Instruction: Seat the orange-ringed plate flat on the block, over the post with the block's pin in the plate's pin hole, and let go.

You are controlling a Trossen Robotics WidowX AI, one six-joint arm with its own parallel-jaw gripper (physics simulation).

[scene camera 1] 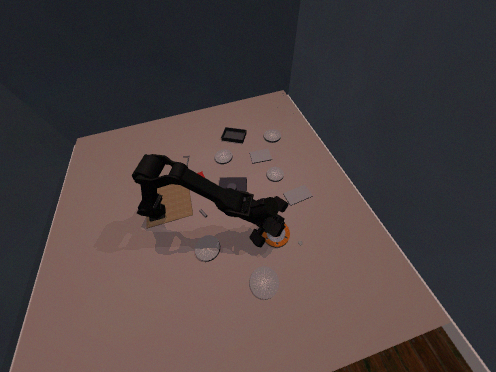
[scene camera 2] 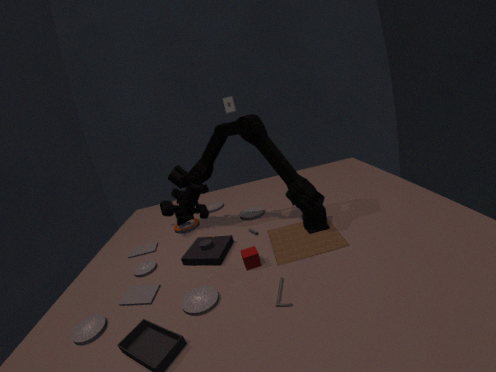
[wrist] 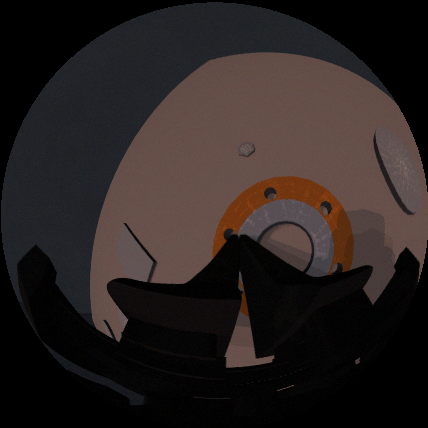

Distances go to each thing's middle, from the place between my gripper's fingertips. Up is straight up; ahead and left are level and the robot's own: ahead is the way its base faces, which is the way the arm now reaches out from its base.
Now: hand 3 cm past the orange-ringed plate (wrist: pixel 297 201), 1 cm to the left of it and 1 cm above it. Also, from my hand: black tray (scene camera 2: pixel 147 339) 6 cm behind, 57 cm to the left, 1 cm below.
